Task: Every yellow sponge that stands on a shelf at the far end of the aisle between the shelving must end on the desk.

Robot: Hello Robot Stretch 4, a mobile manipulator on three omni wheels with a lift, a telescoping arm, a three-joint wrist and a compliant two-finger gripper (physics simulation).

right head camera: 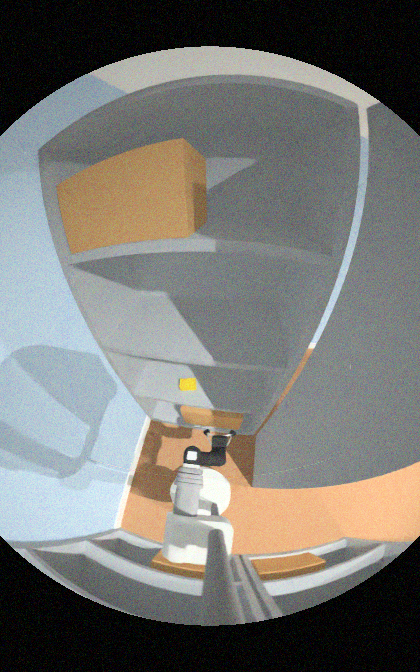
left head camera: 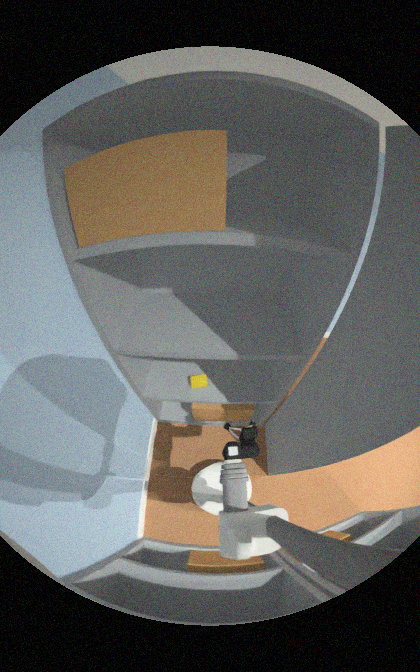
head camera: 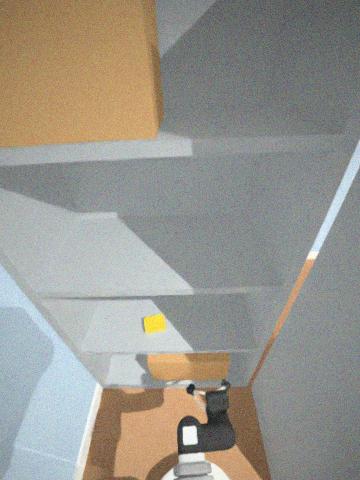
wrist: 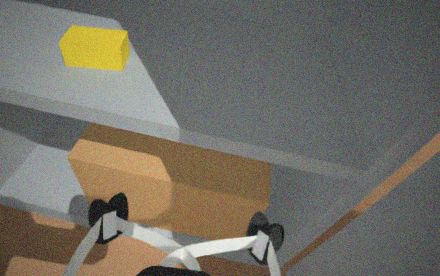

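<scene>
One yellow sponge lies on the second-lowest shelf of the grey shelf unit, left of the middle, in the lit part. My gripper is open, with nothing between its fingertips. It is in front of the unit, low down near the bottom shelf, lower than the sponge and to the right of it. The desk does not show in these views.
A cardboard box stands on the bottom shelf behind my fingers. A bigger box stands on an upper shelf. A blue wall is on the left, a tall grey panel on the right.
</scene>
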